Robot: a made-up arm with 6 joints. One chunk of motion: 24 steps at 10 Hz.
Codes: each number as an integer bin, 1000 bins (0 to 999) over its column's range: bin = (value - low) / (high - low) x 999, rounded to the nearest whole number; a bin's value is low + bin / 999 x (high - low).
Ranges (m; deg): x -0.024..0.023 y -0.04..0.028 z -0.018..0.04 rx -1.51..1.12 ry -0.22..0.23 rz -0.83..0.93
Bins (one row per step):
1: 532 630 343 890 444 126
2: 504 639 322 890 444 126
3: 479 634 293 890 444 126
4: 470 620 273 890 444 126
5: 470 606 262 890 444 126
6: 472 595 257 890 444 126
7: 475 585 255 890 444 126
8: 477 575 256 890 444 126
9: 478 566 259 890 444 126
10: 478 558 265 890 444 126
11: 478 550 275 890 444 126
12: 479 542 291 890 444 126
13: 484 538 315 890 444 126
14: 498 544 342 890 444 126
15: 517 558 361 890 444 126
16: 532 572 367 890 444 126
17: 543 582 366 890 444 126
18: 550 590 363 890 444 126
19: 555 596 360 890 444 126
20: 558 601 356 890 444 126
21: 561 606 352 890 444 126
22: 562 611 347 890 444 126
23: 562 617 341 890 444 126
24: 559 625 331 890 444 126
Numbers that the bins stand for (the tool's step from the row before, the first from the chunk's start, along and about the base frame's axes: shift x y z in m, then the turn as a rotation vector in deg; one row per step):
1: 0.00103 0.00288 0.00191 0.833 -0.020 -0.608
2: -0.00029 0.00350 0.00069 0.833 -0.020 -0.608
3: -0.00146 0.00316 -0.00099 0.833 -0.020 -0.608
4: -0.00189 0.00220 -0.00215 0.833 -0.020 -0.608
5: -0.00189 0.00125 -0.00279 0.833 -0.020 -0.608
6: -0.00179 0.00050 -0.00308 0.833 -0.020 -0.608
7: -0.00165 -0.00018 -0.00320 0.833 -0.020 -0.608
8: -0.00156 -0.00086 -0.00314 0.833 -0.020 -0.608
9: -0.00151 -0.00147 -0.00296 0.833 -0.020 -0.608
10: -0.00151 -0.00202 -0.00261 0.833 -0.020 -0.608
11: -0.00151 -0.00256 -0.00203 0.833 -0.020 -0.608
12: -0.00146 -0.00311 -0.00111 0.833 -0.020 -0.608
13: -0.00123 -0.00338 0.00029 0.833 -0.020 -0.608
14: -0.00057 -0.00297 0.00186 0.833 -0.020 -0.608
15: 0.00032 -0.00202 0.00296 0.833 -0.020 -0.608
16: 0.00103 -0.00107 0.00331 0.833 -0.020 -0.608
17: 0.00155 -0.00038 0.00325 0.833 -0.020 -0.608
18: 0.00188 0.00016 0.00308 0.833 -0.020 -0.608
19: 0.00211 0.00057 0.00290 0.833 -0.020 -0.608
20: 0.00225 0.00091 0.00267 0.833 -0.020 -0.608
21: 0.00239 0.00125 0.00244 0.833 -0.020 -0.608
22: 0.00244 0.00159 0.00215 0.833 -0.020 -0.608
23: 0.00244 0.00200 0.00180 0.833 -0.020 -0.608
24: 0.00230 0.00254 0.00122 0.833 -0.020 -0.608

